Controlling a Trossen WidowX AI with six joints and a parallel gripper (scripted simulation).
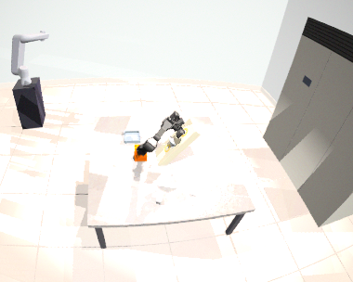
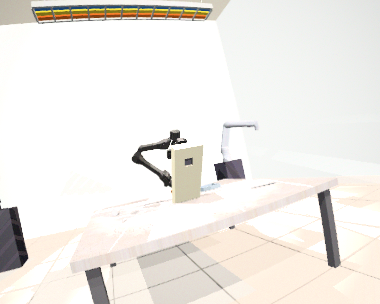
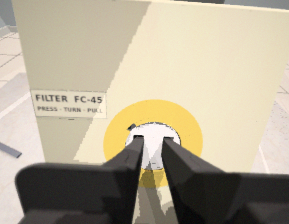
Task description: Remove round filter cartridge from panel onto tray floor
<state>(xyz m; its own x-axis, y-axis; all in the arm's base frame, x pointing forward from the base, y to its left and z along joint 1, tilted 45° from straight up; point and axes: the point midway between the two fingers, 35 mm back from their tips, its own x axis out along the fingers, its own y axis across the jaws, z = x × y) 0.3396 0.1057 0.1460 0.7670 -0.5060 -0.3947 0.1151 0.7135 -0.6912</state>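
Right now my gripper tip is 1 cm short of the white round filter cartridge and 1 cm above it. The rest, counted from my gripper tip: shallow bluish tray (38 cm behind, 31 cm to the left, 27 cm below).
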